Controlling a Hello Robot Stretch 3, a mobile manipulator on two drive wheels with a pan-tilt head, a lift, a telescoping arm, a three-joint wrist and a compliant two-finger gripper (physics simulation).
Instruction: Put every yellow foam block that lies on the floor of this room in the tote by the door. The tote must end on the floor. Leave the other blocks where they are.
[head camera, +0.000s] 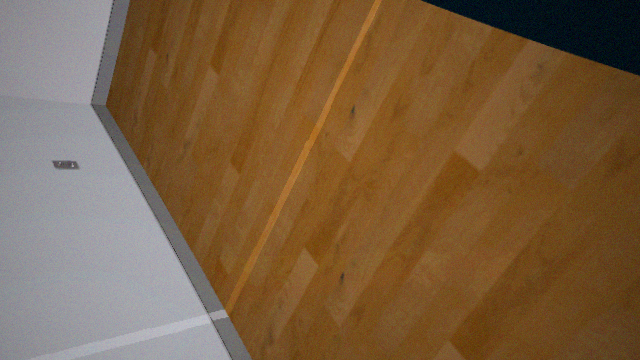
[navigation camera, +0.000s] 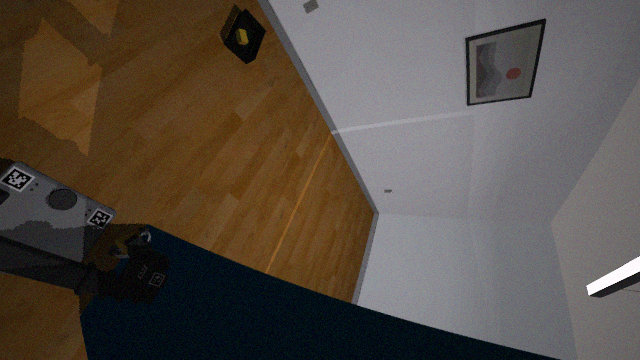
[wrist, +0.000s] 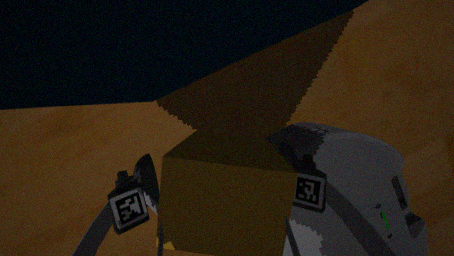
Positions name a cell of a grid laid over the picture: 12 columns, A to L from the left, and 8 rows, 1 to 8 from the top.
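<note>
In the wrist view I find my gripper (wrist: F6), while the navigation camera gives me a framed picture (navigation camera: J2).
</note>
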